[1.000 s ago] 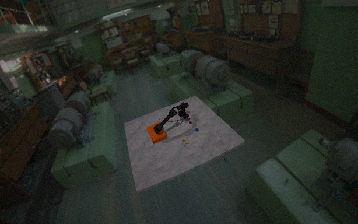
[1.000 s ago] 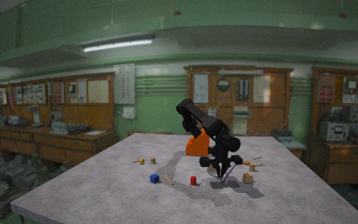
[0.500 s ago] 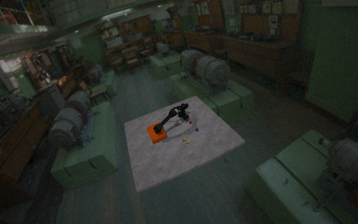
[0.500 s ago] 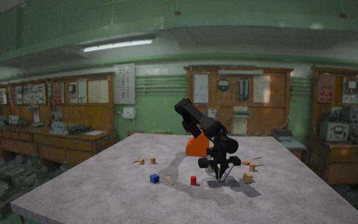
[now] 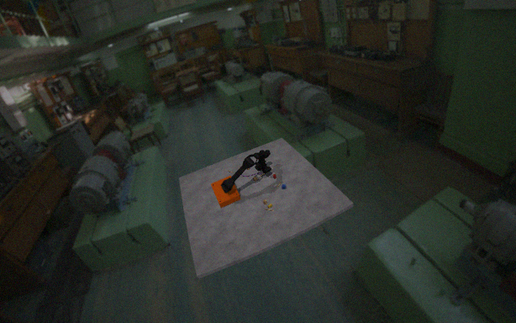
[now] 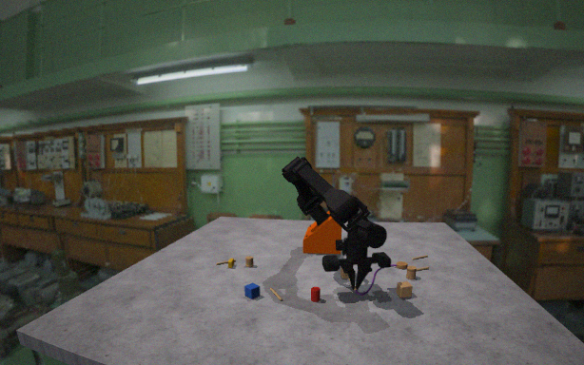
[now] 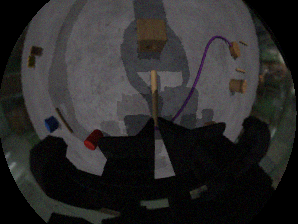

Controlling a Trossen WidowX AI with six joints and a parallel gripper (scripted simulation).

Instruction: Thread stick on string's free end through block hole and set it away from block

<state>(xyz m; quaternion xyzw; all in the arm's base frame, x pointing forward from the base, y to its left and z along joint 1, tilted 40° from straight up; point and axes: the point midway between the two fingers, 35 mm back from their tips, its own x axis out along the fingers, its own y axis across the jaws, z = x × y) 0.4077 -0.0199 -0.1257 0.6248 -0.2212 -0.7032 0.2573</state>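
The red cylinder lies 12 cm to the right of my gripper tip, 4 cm ahead of it and 1 cm above it. From my gripper tip the other things lie so: blue cube 29 cm to the right, 2 cm ahead; thin wooden stick 2 cm behind; round wooden button 20 cm to the left, 17 cm behind.
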